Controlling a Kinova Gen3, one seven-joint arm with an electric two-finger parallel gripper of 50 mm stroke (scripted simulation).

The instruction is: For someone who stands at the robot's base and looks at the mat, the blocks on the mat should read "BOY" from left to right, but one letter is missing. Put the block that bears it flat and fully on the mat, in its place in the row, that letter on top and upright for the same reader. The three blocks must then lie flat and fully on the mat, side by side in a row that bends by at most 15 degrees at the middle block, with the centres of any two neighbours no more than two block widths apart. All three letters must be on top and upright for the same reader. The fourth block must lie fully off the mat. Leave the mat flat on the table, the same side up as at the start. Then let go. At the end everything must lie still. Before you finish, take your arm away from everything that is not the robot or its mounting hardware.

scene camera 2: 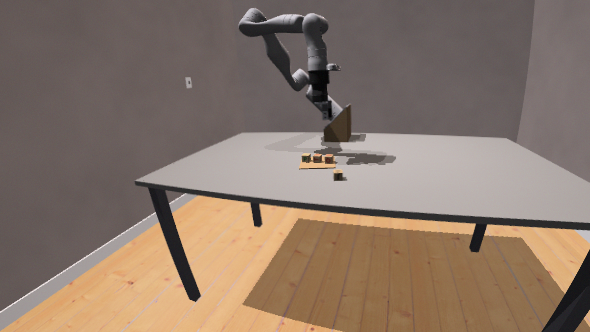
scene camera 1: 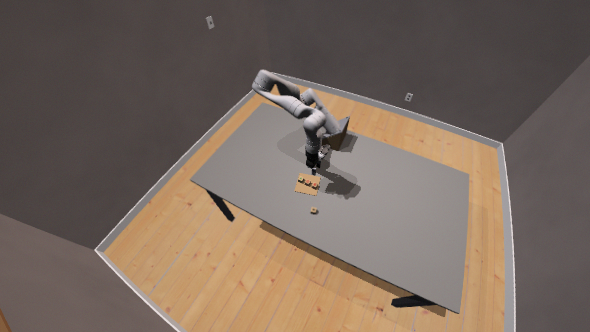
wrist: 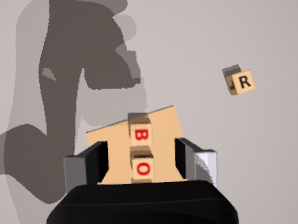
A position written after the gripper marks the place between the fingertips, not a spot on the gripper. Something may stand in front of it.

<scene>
In view: the gripper [scene camera 2: 327,118] and a mat [wrist: 165,125].
The gripper shows as well in the wrist view [wrist: 141,153].
</scene>
